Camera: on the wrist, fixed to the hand. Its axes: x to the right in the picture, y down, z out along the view.
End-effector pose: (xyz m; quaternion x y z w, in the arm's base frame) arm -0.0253 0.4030 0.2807 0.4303 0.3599 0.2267 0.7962
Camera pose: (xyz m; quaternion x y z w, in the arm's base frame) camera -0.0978 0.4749 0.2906 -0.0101 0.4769 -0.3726 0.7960
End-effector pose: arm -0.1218 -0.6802 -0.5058 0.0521 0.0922 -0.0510 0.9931
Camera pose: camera -0.1339 -0.6205 -0.5882 -0.1368 0.0430 -0.7112 0.6883
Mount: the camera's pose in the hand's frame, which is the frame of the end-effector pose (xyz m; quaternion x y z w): -0.0018 0.0500 -0.0895 -0.1083 -0.0648 -0.6860 0.7166
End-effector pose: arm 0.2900 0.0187 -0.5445 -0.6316 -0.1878 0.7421 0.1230
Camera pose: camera 0.3811 -0.0160 -0.5764 -0.2890 -0.6562 0.4680 0.5166
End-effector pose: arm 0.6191 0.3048 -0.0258 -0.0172 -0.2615 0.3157 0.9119
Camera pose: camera 0.6332 0.3557 -0.1137 0.0888 -0.2925 -0.4266 0.8513
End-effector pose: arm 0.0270 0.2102 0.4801 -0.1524 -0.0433 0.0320 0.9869
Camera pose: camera 0.0312 0.2310 0.3798 -0.1843 -0.2030 -0.6489 0.7098
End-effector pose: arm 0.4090 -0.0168 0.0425 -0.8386 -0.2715 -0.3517 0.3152
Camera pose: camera 0.4043 -0.1143 0.0738 0.4716 0.7522 0.4433 0.1238
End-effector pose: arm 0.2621 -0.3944 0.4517 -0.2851 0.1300 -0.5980 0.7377
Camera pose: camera 0.2544 -0.4103 0.3507 -0.4121 -0.0855 -0.9020 0.0960
